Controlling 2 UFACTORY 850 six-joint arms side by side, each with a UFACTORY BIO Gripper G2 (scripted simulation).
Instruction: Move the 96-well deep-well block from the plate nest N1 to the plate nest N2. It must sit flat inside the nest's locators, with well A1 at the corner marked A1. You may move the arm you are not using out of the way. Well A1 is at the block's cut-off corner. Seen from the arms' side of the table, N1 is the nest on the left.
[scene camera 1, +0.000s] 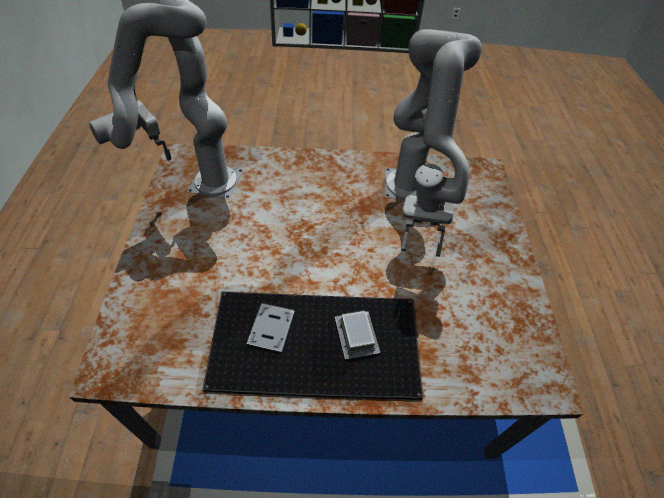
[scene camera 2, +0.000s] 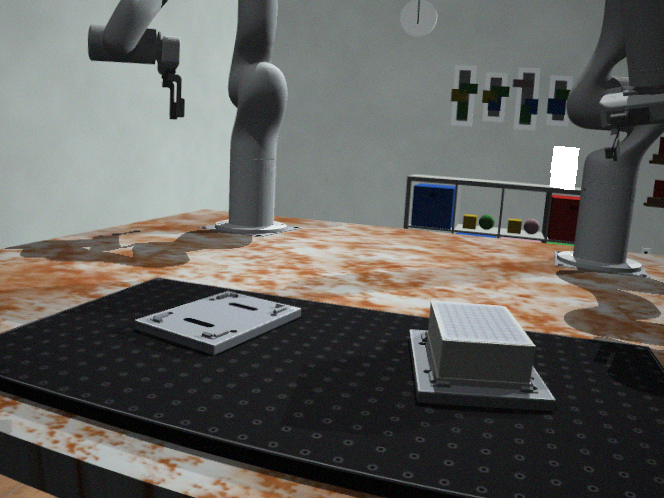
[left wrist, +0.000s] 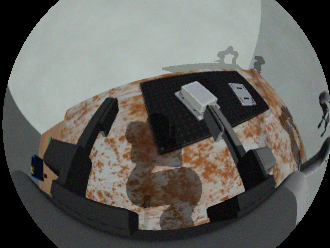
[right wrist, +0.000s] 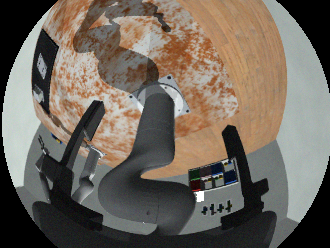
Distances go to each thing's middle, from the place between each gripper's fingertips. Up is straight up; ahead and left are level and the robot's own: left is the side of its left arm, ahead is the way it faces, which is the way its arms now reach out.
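Scene:
Counting from my left hand, I see the white deep-well block (scene camera 1: 357, 331) 21 cm below it, 20 cm ahead of it and 20 cm to the right of it. The nest N2 (scene camera 2: 218, 312) is a fair way below that same left hand, far to the right of it and a fair way ahead of it, while the nest N1 (scene camera 2: 422, 354) is 24 cm below my left hand, 20 cm to the right of it and 20 cm ahead of it.
My right gripper is far above the nest N2, far to the right of it and far short of it. From my right hand, the white deep-well block is 25 cm below, 66 cm ahead and 76 cm to the left, and the nest N1 is 28 cm below, 66 cm ahead and 76 cm to the left.

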